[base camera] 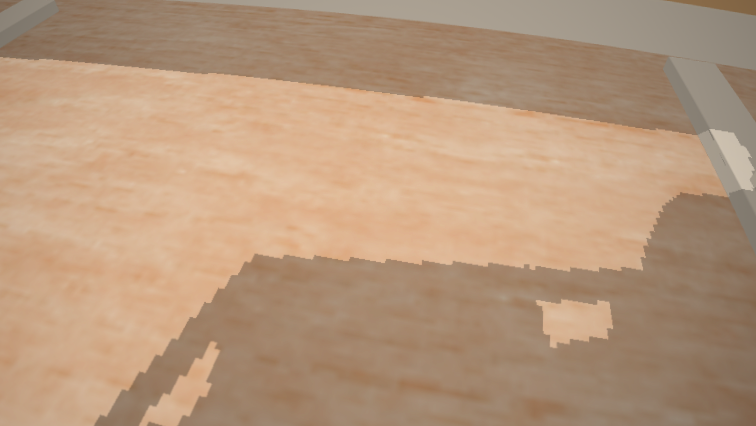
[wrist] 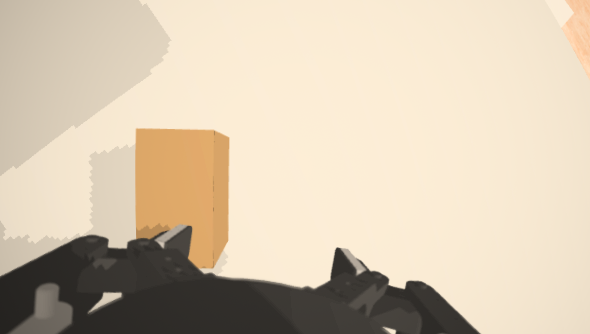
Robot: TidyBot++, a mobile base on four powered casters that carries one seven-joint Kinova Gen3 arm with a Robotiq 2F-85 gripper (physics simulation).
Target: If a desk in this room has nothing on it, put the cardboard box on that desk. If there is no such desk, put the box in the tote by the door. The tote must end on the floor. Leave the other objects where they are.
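Places are measured from the arm's base along level axes (x ahead, y left, z up), in centimetres.
Pixels of known places: gripper, fingertip midpoint: (wrist: 262,253).
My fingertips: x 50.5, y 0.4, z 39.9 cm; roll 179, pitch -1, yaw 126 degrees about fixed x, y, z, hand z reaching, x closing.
Observation:
Ahead of a thing's pixels: the offset from my fingertips to its top centre. "spot": to the spot under its first point. Level surfaces: height alone.
The cardboard box {dy -6.1, dx +2.0, dz -1.6 cm} (wrist: 175,180), plain orange-brown, stands on a pale surface {dz -7.6 cm} (wrist: 375,125), left of the middle in the wrist view. Its long side runs up and down the picture, and a narrow side face shows at its right. My gripper (wrist: 262,253) is open and empty above the surface. The left finger overlaps the lower part of the box in the picture; the right finger is well to the right of the box. Contact between the left finger and the box cannot be told. The tote and the door do not show in either view.
Wood-grained floor {dz -79.6 cm} (base camera: 317,158) (wrist: 581,35) shows in the base view and past the pale surface's edge at the wrist view's upper right. Grey legs {spot: dy -45.6, dx +18.8, dz -77.1 cm} (base camera: 698,89) stand at the base view's right and upper left. A pale slab edge (base camera: 529,18) crosses its top.

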